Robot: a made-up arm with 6 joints. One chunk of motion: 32 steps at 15 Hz.
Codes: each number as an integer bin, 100 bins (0 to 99) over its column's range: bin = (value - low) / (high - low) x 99, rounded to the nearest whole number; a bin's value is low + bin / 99 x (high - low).
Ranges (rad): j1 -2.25..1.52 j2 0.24..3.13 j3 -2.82..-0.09 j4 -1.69..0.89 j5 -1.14..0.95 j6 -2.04..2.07
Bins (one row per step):
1: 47 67 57 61 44 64
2: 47 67 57 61 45 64
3: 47 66 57 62 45 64
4: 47 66 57 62 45 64
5: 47 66 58 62 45 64
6: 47 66 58 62 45 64
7: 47 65 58 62 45 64
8: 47 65 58 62 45 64
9: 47 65 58 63 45 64
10: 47 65 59 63 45 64
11: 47 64 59 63 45 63
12: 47 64 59 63 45 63
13: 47 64 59 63 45 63
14: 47 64 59 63 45 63
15: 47 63 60 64 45 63
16: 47 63 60 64 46 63
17: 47 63 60 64 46 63
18: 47 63 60 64 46 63
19: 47 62 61 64 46 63
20: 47 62 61 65 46 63
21: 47 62 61 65 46 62
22: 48 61 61 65 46 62
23: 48 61 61 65 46 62
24: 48 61 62 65 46 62
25: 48 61 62 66 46 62
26: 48 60 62 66 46 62
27: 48 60 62 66 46 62
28: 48 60 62 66 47 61
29: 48 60 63 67 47 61
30: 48 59 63 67 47 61
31: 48 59 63 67 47 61
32: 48 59 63 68 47 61
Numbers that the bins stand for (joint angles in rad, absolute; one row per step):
1: -0.4602 2.1959 -1.2482 -0.1003 -0.2111 0.6170
2: -0.4602 2.1959 -1.2482 -0.1003 -0.1900 0.6170
3: -0.4602 2.1667 -1.2482 -0.0742 -0.1900 0.6170
4: -0.4602 2.1667 -1.2482 -0.0742 -0.1900 0.6170
5: -0.4602 2.1667 -1.2206 -0.0742 -0.1900 0.6170
6: -0.4602 2.1667 -1.2206 -0.0742 -0.1900 0.6170
7: -0.4602 2.1375 -1.2206 -0.0742 -0.1900 0.6170
8: -0.4602 2.1375 -1.2206 -0.0742 -0.1900 0.6170
9: -0.4602 2.1375 -1.2206 -0.0482 -0.1900 0.6170
10: -0.4602 2.1375 -1.1930 -0.0482 -0.1900 0.6170
11: -0.4602 2.1083 -1.1930 -0.0482 -0.1900 0.5755
12: -0.4602 2.1083 -1.1930 -0.0482 -0.1900 0.5755
13: -0.4602 2.1083 -1.1930 -0.0482 -0.1900 0.5755
14: -0.4602 2.1083 -1.1930 -0.0482 -0.1900 0.5755
15: -0.4602 2.0791 -1.1655 -0.0221 -0.1900 0.5755
16: -0.4602 2.0791 -1.1655 -0.0221 -0.1689 0.5755
17: -0.4602 2.0791 -1.1655 -0.0221 -0.1689 0.5755
18: -0.4602 2.0791 -1.1655 -0.0221 -0.1689 0.5755
19: -0.4602 2.0499 -1.1379 -0.0221 -0.1689 0.5755
20: -0.4602 2.0499 -1.1379 0.0039 -0.1689 0.5755
21: -0.4602 2.0499 -1.1379 0.0039 -0.1689 0.5339
22: -0.4221 2.0207 -1.1379 0.0039 -0.1689 0.5339
23: -0.4221 2.0207 -1.1379 0.0039 -0.1689 0.5339
24: -0.4221 2.0207 -1.1103 0.0039 -0.1689 0.5339
25: -0.4221 2.0207 -1.1103 0.0300 -0.1689 0.5339
26: -0.4221 1.9915 -1.1103 0.0300 -0.1689 0.5339
27: -0.4221 1.9915 -1.1103 0.0300 -0.1689 0.5339
28: -0.4221 1.9915 -1.1103 0.0300 -0.1478 0.4924
29: -0.4221 1.9915 -1.0827 0.0561 -0.1478 0.4924
30: -0.4221 1.9623 -1.0827 0.0561 -0.1478 0.4924
31: -0.4221 1.9623 -1.0827 0.0561 -0.1478 0.4924
32: -0.4221 1.9623 -1.0827 0.0821 -0.1478 0.4924

